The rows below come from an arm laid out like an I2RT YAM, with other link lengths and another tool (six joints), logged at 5 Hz.
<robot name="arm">
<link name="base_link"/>
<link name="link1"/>
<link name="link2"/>
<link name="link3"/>
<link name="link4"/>
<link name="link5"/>
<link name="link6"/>
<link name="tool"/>
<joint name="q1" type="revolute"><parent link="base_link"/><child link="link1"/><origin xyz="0 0 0.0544" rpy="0 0 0"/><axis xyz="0 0 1"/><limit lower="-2.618" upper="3.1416"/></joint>
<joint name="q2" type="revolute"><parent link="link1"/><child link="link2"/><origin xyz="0.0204 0.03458 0.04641" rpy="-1.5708 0 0"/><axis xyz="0 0 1"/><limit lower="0" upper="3.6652"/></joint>
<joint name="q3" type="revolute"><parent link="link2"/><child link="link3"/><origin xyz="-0.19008 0 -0.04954" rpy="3.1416 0 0"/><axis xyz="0 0 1"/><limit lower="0" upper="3.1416"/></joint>
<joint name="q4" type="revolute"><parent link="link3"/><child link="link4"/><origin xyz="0.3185 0.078 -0.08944" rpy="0 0 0"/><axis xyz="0 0 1"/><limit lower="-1.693" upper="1.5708"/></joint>
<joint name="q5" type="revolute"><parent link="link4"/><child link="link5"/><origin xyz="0.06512 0.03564 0.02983" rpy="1.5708 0 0"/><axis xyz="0 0 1"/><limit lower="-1.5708" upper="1.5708"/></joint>
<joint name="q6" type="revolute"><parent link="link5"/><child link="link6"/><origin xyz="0.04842 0 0.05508" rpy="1.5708 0 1.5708"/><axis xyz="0 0 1"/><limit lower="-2.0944" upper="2.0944"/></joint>
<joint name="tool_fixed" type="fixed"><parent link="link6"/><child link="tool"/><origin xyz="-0.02 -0.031 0.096" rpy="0 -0.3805 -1.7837"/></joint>
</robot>
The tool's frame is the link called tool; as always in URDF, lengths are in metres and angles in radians.
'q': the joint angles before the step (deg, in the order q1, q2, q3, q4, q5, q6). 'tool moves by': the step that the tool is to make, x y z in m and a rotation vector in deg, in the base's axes. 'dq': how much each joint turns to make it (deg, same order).
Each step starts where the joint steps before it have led.
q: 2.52 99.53 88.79 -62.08 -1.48 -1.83
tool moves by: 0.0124 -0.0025 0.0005 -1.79 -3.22 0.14
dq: 0.16 0.51 0.04 3.60 1.84 -0.61
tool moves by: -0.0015 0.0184 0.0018 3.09 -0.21 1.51
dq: 1.44 0.00 -0.01 0.42 -2.90 1.01
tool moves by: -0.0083 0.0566 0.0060 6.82 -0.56 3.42
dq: 5.66 -0.02 -0.01 1.80 -5.41 4.57
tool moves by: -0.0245 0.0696 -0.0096 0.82 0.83 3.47
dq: 9.75 1.33 -0.16 1.68 1.49 6.23
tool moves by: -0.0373 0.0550 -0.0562 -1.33 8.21 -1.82
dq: 9.11 6.85 -0.11 -0.03 1.58 11.06
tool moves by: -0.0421 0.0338 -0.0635 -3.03 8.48 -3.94
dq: 7.15 7.98 0.01 0.06 0.34 11.27
